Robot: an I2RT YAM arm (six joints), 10 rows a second.
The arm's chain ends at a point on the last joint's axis. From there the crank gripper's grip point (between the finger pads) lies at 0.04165 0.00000 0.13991 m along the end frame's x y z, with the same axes.
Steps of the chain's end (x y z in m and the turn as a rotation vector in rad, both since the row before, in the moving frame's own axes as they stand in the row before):
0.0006, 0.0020, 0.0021, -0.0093, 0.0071, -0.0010
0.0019, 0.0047, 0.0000, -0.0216, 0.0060, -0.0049
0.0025, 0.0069, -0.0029, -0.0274, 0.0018, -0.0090
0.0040, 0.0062, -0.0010, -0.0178, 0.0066, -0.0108
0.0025, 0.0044, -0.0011, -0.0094, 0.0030, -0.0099
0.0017, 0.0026, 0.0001, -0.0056, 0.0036, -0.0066
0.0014, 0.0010, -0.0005, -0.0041, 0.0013, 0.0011
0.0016, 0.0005, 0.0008, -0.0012, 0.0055, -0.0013
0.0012, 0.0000, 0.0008, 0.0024, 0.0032, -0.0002
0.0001, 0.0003, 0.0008, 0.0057, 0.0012, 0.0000
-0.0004, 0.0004, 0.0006, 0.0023, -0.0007, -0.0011
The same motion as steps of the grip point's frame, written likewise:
0.0016, 0.0033, 0.0018, -0.0093, 0.0071, -0.0010
0.0027, 0.0075, -0.0003, -0.0216, 0.0060, -0.0049
0.0028, 0.0104, -0.0030, -0.0274, 0.0018, -0.0090
0.0049, 0.0082, -0.0013, -0.0178, 0.0066, -0.0108
0.0029, 0.0053, -0.0012, -0.0094, 0.0030, -0.0099
0.0022, 0.0031, -0.0001, -0.0056, 0.0036, -0.0066
0.0016, 0.0016, -0.0006, -0.0041, 0.0013, 0.0011
0.0024, 0.0006, 0.0006, -0.0012, 0.0055, -0.0013
0.0016, -0.0003, 0.0007, 0.0024, 0.0032, -0.0002
0.0003, -0.0005, 0.0007, 0.0057, 0.0012, 0.0000
-0.0005, 0.0000, 0.0006, 0.0023, -0.0007, -0.0011

